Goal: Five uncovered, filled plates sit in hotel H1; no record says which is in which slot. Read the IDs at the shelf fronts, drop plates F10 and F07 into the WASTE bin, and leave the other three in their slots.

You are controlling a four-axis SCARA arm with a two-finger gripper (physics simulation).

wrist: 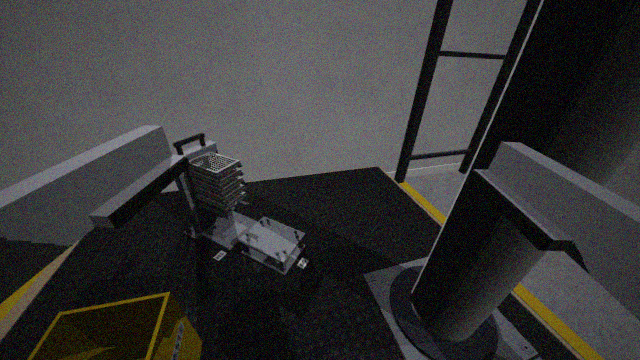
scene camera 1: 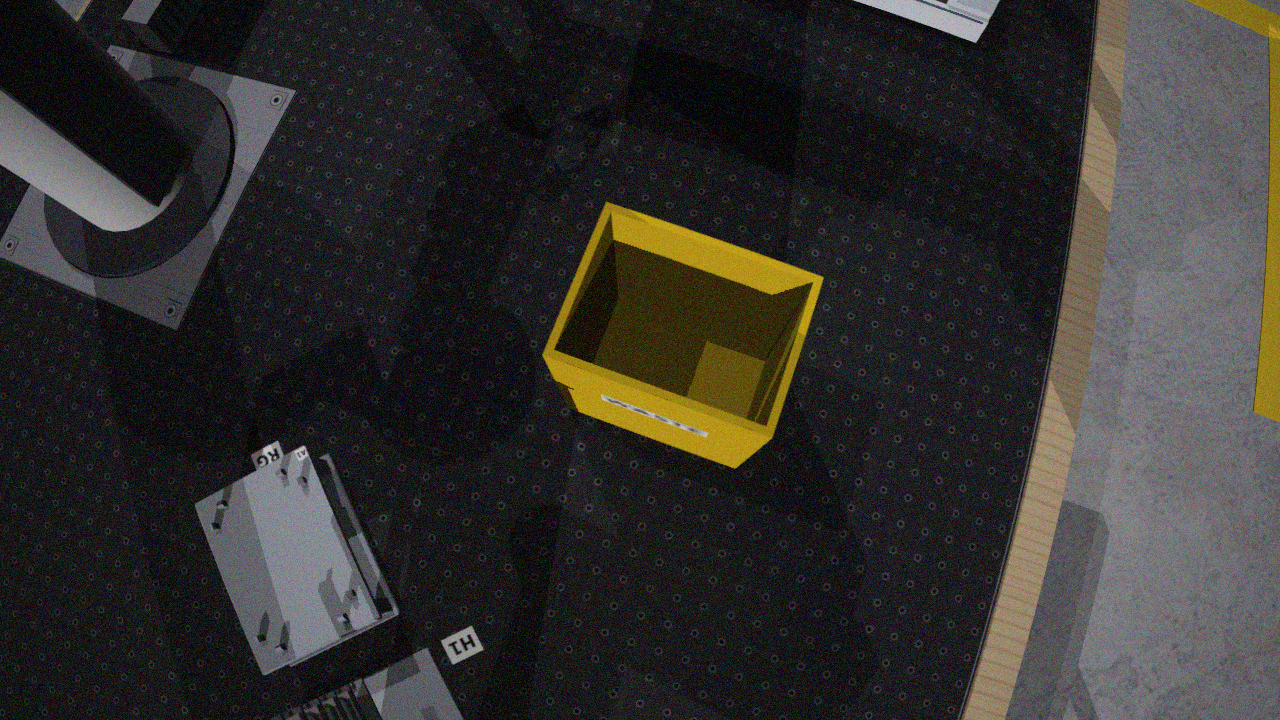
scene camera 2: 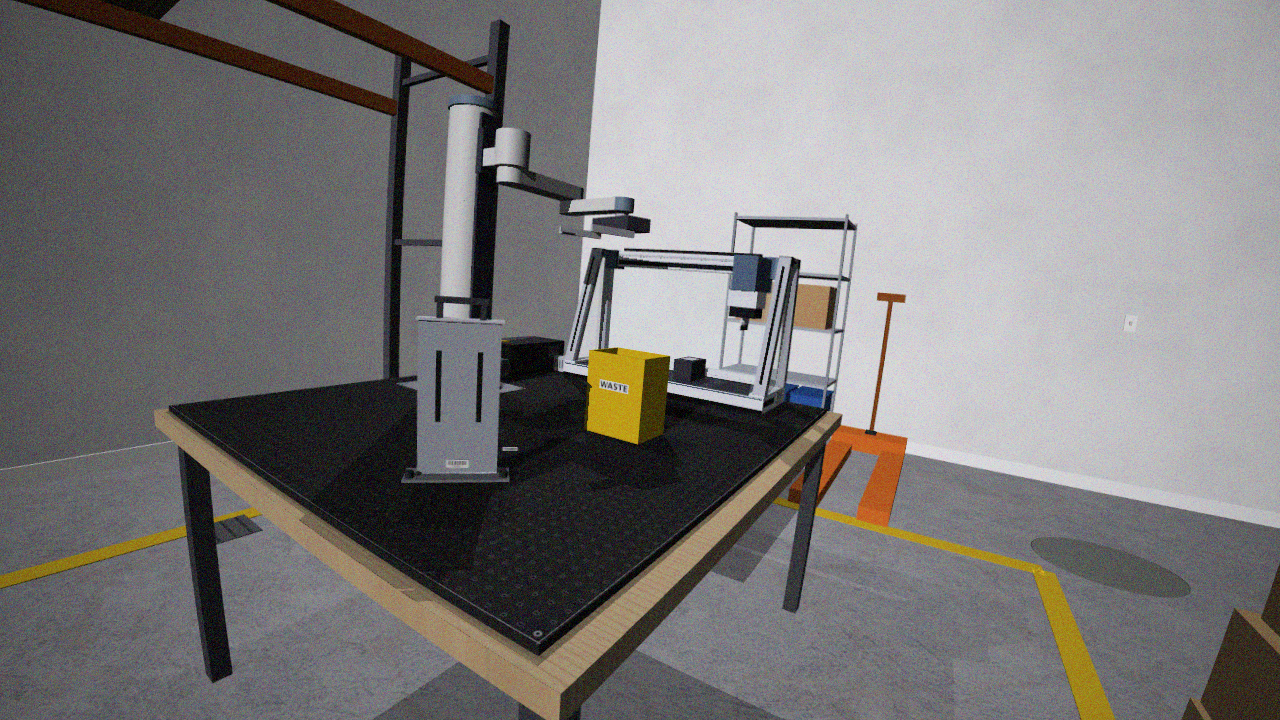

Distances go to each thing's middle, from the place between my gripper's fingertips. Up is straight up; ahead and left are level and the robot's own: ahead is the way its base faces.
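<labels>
There is the H1 tag (scene camera 1: 465,643), and my hand is some way short of it, well to the left of it and far above it. The dark box (scene camera 2: 541,345) is, counted from my hand, far behind, far to the left and far below. As for hotel H1 (scene camera 2: 457,436), I find it 220 mm ahead of my hand, 570 mm to the right of it and 370 mm below it.
</labels>
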